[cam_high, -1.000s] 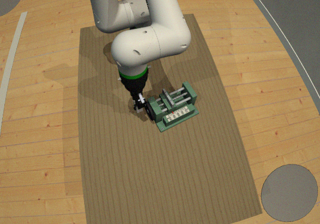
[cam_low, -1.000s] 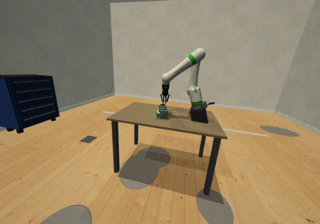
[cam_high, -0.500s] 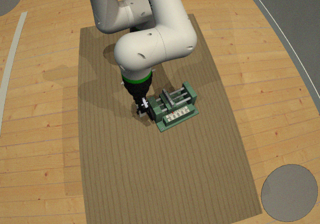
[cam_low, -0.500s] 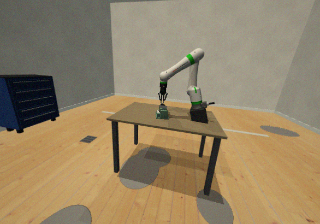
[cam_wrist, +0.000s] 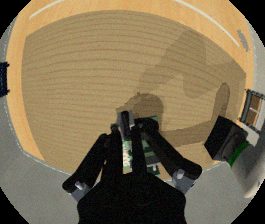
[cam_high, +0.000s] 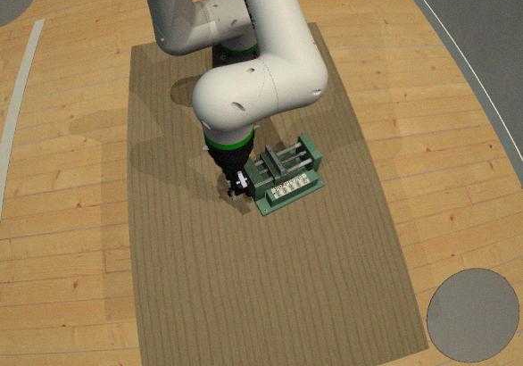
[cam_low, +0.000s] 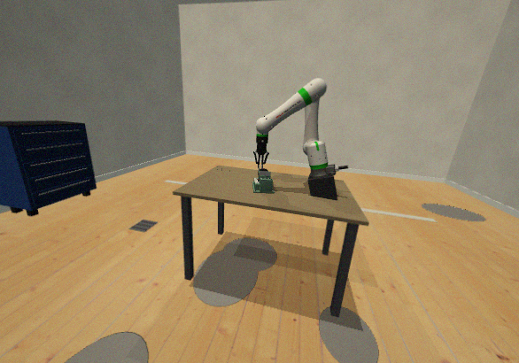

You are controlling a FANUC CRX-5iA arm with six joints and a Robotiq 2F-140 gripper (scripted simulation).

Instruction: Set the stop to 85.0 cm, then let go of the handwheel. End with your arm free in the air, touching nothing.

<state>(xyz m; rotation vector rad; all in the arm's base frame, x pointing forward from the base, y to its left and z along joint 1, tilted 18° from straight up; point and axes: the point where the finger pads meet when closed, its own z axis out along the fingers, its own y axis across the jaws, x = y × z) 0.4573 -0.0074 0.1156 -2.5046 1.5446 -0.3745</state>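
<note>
The stop block is 70 mm behind my hand, 110 mm to the left of it and 20 mm below it.
</note>
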